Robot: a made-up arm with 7 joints. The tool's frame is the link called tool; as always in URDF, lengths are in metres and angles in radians.
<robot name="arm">
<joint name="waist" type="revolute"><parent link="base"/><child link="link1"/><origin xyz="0.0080 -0.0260 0.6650" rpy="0.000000 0.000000 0.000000"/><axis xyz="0 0 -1"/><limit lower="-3.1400" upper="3.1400"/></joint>
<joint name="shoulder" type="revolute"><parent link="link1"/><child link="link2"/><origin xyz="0.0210 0.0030 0.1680" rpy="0.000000 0.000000 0.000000"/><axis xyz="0 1 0"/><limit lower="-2.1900" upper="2.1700"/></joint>
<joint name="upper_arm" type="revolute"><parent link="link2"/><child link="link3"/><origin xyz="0.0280 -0.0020 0.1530" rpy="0.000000 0.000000 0.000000"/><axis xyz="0 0 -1"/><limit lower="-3.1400" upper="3.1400"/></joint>
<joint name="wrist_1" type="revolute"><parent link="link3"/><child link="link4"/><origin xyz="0.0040 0.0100 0.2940" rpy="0.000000 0.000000 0.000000"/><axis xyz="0 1 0"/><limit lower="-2.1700" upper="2.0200"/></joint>
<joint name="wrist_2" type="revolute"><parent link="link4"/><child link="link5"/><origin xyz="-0.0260 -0.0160 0.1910" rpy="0.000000 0.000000 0.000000"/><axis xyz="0 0 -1"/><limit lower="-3.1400" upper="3.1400"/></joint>
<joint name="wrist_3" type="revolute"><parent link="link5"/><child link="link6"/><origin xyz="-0.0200 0.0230 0.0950" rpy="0.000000 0.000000 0.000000"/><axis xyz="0 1 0"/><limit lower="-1.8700" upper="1.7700"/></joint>
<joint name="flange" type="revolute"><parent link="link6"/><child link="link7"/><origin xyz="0.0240 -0.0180 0.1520" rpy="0.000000 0.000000 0.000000"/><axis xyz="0 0 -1"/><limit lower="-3.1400" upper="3.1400"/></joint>
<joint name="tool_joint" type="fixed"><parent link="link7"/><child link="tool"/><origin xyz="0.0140 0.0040 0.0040" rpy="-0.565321 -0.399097 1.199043"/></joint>
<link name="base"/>
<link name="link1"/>
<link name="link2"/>
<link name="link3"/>
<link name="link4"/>
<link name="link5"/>
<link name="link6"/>
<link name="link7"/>
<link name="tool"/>
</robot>
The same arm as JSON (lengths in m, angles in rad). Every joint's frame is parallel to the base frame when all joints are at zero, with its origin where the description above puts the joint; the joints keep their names.
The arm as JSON. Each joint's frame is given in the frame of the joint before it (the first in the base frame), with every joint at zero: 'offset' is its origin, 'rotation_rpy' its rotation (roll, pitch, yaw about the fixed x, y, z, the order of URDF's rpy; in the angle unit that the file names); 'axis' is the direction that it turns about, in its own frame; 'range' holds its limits. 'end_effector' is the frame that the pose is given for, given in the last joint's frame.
{"length_unit": "m", "angle_unit": "rad", "chain": [
  {"id": "waist", "offset": [0.008, -0.026, 0.665], "rotation_rpy": [0.0, 0.0, 0.0], "axis": [0.0, 0.0, -1.0], "range": [-3.14, 3.14]},
  {"id": "shoulder", "offset": [0.021, 0.003, 0.168], "rotation_rpy": [0.0, 0.0, 0.0], "axis": [0.0, 1.0, 0.0], "range": [-2.19, 2.17]},
  {"id": "upper_arm", "offset": [0.028, -0.002, 0.153], "rotation_rpy": [0.0, 0.0, 0.0], "axis": [0.0, 0.0, -1.0], "range": [-3.14, 3.14]},
  {"id": "wrist_1", "offset": [0.004, 0.01, 0.294], "rotation_rpy": [0.0, 0.0, 0.0], "axis": [0.0, 1.0, 0.0], "range": [-2.17, 2.02]},
  {"id": "wrist_2", "offset": [-0.026, -0.016, 0.191], "rotation_rpy": [0.0, 0.0, 0.0], "axis": [0.0, 0.0, -1.0], "range": [-3.14, 3.14]},
  {"id": "wrist_3", "offset": [-0.02, 0.023, 0.095], "rotation_rpy": [0.0, 0.0, 0.0], "axis": [0.0, 1.0, 0.0], "range": [-1.87, 1.77]},
  {"id": "flange", "offset": [0.024, -0.018, 0.152], "rotation_rpy": [0.0, 0.0, 0.0], "axis": [0.0, 0.0, -1.0], "range": [-3.14, 3.14]}
], "end_effector": {"offset": [0.014, 0.004, 0.004], "rotation_rpy": [-0.5653, -0.3991, 1.199]}}

